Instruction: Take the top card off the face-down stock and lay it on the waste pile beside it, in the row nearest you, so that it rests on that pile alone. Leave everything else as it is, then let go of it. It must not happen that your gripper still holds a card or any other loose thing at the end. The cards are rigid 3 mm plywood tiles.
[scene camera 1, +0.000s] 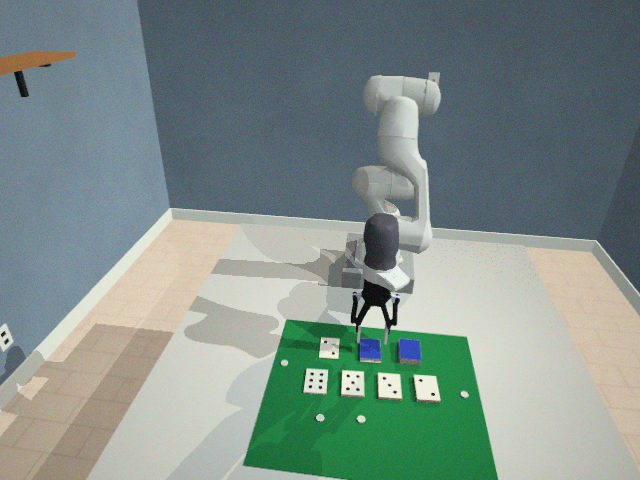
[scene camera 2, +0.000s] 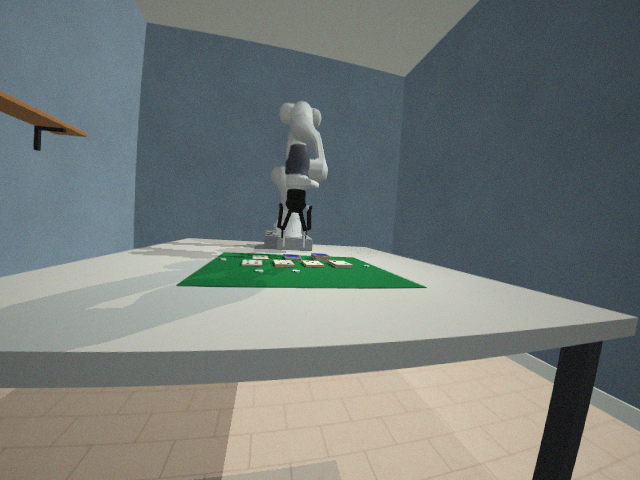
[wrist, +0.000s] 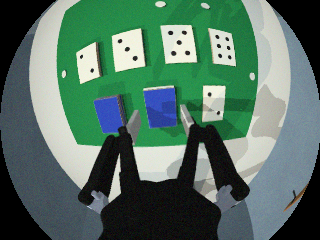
I see my gripper (scene camera 1: 371, 340), a card (wrist: 213, 96), a card (wrist: 160, 104) and a green mat (wrist: 76, 32).
My gripper shows as well in scene camera 2 (scene camera 2: 293, 246) and in the wrist view (wrist: 160, 113).
